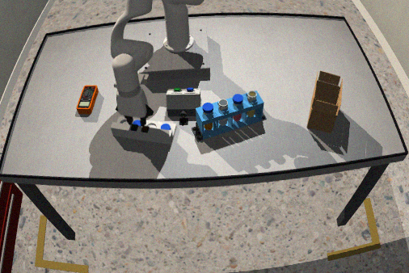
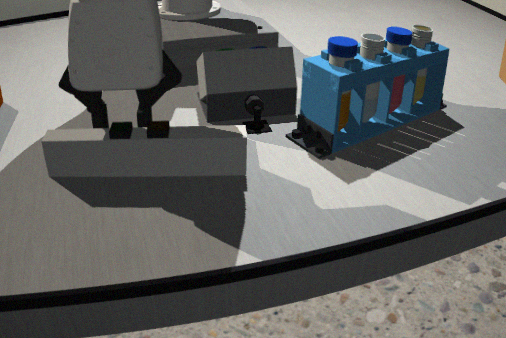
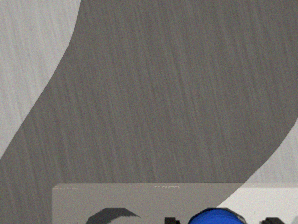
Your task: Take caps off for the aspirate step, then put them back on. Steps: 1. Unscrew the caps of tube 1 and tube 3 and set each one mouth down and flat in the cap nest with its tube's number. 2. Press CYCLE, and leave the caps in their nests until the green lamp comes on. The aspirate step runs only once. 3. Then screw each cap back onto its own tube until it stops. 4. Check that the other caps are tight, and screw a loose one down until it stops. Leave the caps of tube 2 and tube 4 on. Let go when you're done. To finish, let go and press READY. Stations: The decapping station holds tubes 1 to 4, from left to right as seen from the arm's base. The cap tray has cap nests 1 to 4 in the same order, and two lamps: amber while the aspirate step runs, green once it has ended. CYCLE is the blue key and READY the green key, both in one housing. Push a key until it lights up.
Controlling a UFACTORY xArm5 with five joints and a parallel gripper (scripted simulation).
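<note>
Right now my hand is 110 mm past the blue key, 190 mm to the right of it and 30 mm below it. The rest, counted from my hand: green key 110 mm behind, 140 mm to the left, 30 mm above; then grey key housing 90 mm behind, 170 mm to the left, 20 mm above; then blue cap 10 mm behind, 350 mm to the left, 80 mm above.
</note>
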